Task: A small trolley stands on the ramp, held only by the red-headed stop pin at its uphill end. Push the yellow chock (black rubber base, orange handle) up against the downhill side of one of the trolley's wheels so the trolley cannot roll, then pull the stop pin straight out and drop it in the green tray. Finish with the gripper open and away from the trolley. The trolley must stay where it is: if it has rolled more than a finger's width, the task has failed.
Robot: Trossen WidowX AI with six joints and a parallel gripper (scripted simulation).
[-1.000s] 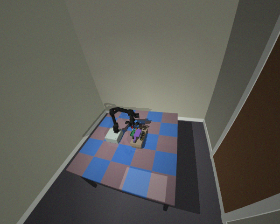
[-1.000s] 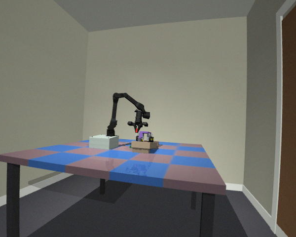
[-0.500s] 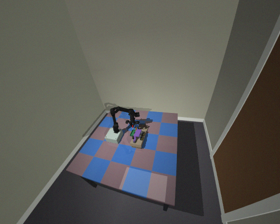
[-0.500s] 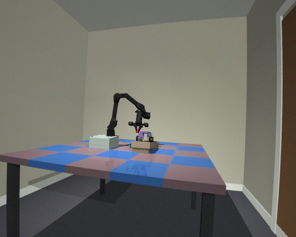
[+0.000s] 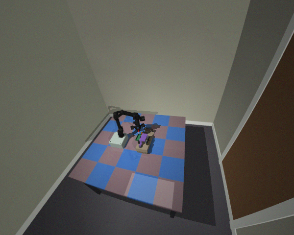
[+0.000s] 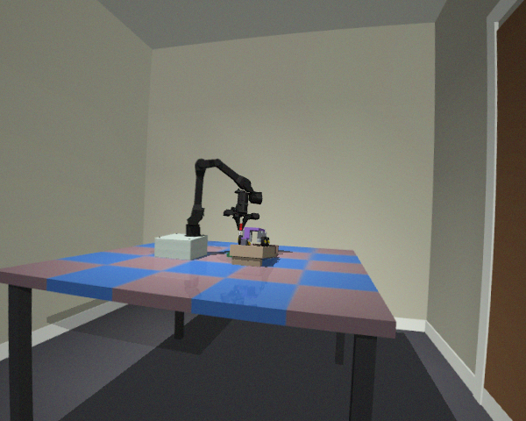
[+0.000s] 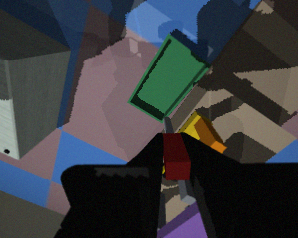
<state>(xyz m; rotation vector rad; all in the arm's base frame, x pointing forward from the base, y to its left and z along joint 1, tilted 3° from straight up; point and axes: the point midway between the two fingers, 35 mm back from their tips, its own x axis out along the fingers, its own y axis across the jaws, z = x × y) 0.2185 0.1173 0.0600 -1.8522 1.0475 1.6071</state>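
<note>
Now: the red-headed stop pin right at my gripper tip. Round my gripper tip: green tray 140 mm below, 10 mm behind; then yellow chock 50 mm below, 50 mm ahead, 20 mm to the right; then trolley 120 mm ahead, 90 mm to the right, 20 mm below.
</note>
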